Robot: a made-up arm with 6 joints.
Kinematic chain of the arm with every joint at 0, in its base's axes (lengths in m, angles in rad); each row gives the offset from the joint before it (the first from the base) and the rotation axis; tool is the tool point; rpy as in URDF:
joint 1: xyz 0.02 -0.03 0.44 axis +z
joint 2: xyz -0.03 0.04 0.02 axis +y
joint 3: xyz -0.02 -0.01 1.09 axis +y
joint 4: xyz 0.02 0 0.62 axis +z
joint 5: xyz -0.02 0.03 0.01 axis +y
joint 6: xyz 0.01 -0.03 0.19 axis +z
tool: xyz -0.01 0.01 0 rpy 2.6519 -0.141 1.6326
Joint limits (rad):
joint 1: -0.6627..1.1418
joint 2: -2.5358..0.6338
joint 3: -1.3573..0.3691
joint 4: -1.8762..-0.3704
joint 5: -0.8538..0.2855
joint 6: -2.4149..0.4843
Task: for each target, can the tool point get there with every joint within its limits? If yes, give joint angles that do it. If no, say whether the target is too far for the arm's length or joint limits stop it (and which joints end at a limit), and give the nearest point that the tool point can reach.
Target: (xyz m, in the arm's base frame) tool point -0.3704 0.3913 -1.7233
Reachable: no: too far | nearest point -0.4077 0.3825 -1.2679 | short by 0.457 m
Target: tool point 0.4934 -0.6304 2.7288
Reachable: no: too far | nearest point 0.4721 -0.3983 2.2601 | short by 0.523 m
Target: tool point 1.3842 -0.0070 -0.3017
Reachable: no: joint limits stop it (at a limit: joint 1, joint 2, joint 3, joint 5, joint 6) | nearest point 0.0663 0.0812 -0.9141 | short by 1.456 m
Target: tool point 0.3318 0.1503 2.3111
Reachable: yes | joints 0.2141 0.1279 0.2065 -1.0967 -0.3443 0.1942
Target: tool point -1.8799 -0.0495 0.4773
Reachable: yes | joints 0.0343 -1.3610 -0.4647 -1.0714 -0.0947 -1.9701
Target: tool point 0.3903 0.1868 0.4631
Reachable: no: joint limits stop it (at a limit: joint 1, joint 2, joint 3, joint 4, joint 5, joint 6) | nearest point 0.0792 0.0428 1.8260 | short by 1.405 m
